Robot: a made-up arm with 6 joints. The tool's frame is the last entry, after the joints. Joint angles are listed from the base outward.
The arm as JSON. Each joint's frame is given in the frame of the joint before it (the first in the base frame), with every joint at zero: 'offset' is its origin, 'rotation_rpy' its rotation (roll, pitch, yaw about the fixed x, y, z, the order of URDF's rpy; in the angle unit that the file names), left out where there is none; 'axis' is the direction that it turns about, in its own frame. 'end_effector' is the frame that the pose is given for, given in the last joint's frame.
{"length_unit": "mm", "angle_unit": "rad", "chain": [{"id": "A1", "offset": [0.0, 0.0, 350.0], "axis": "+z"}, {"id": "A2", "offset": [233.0, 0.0, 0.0], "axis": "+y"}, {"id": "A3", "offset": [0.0, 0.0, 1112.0], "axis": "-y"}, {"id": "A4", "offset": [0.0, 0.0, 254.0], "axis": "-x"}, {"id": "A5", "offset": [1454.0, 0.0, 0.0], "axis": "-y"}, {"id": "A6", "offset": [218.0, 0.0, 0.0], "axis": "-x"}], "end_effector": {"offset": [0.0, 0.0, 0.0]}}
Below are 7 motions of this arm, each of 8 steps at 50 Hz.
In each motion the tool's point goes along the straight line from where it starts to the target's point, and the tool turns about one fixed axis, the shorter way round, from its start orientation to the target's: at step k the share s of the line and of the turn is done. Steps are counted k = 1, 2, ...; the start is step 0. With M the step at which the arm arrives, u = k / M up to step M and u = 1 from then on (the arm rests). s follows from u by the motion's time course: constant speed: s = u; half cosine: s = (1 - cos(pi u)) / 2; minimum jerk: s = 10 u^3 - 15 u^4 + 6 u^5.
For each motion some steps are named. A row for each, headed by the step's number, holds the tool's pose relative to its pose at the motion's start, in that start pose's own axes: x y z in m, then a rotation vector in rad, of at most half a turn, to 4 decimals.
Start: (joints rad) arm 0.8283 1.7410 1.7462 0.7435 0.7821 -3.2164
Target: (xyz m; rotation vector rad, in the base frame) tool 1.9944 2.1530 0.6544 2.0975 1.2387 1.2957
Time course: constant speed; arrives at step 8
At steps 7, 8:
7: 0.0039 0.1446 -0.0152 -0.1192 -0.0426 0.0320
8: 0.0045 0.1652 -0.0173 -0.1362 -0.0487 0.0365

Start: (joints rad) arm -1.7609 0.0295 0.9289 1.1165 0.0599 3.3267
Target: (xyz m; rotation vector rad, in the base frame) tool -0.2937 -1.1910 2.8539 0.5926 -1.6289 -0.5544
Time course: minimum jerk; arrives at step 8
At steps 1, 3, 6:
1: 0.0001 -0.0019 0.0018 -0.0009 -0.0010 -0.0012
3: 0.0020 -0.0329 0.0307 -0.0155 -0.0168 -0.0205
6: 0.0067 -0.1072 0.1000 -0.0506 -0.0548 -0.0668

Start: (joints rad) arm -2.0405 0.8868 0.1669 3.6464 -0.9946 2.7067
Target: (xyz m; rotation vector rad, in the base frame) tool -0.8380 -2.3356 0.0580 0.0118 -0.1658 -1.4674
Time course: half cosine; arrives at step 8
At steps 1, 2, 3, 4, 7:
1: -0.0016 0.0085 -0.0106 0.0029 0.0038 0.0049
2: -0.0060 0.0327 -0.0408 0.0110 0.0146 0.0189
3: -0.0126 0.0689 -0.0861 0.0232 0.0308 0.0398
4: -0.0205 0.1116 -0.1394 0.0375 0.0500 0.0645
7: -0.0394 0.2147 -0.2682 0.0722 0.0961 0.1241

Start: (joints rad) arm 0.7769 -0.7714 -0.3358 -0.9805 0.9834 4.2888
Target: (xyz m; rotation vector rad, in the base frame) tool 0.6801 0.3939 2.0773 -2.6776 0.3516 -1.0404
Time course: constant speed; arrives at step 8
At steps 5, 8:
5: 0.0014 0.0210 0.0429 -0.0789 -0.0140 0.0240
8: 0.0022 0.0336 0.0687 -0.1262 -0.0223 0.0384

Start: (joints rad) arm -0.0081 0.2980 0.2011 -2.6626 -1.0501 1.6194
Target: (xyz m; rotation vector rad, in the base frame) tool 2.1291 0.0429 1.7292 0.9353 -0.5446 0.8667
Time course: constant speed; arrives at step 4
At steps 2, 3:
2: 0.0040 0.0192 0.0233 -0.0224 -0.0020 0.0108
3: 0.0061 0.0288 0.0349 -0.0337 -0.0030 0.0163

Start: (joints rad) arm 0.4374 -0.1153 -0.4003 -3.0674 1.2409 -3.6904
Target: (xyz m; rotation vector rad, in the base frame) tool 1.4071 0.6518 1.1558 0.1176 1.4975 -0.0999
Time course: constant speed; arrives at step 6
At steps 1, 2, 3, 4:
1: -0.0142 -0.0017 -0.0042 0.0088 0.0010 0.0084
2: -0.0284 -0.0035 -0.0085 0.0176 0.0019 0.0168
3: -0.0426 -0.0052 -0.0127 0.0264 0.0029 0.0252
4: -0.0568 -0.0069 -0.0169 0.0352 0.0039 0.0335

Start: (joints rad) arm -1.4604 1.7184 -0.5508 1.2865 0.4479 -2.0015
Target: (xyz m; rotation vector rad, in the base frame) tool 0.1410 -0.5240 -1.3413 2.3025 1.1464 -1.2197
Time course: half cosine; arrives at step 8
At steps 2, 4, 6, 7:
2: 0.0053 0.0058 0.0119 -0.0029 -0.0067 -0.0020
4: 0.0182 0.0199 0.0406 -0.0100 -0.0230 -0.0069
6: 0.0310 0.0340 0.0693 -0.0170 -0.0392 -0.0118
7: 0.0350 0.0384 0.0781 -0.0192 -0.0442 -0.0133

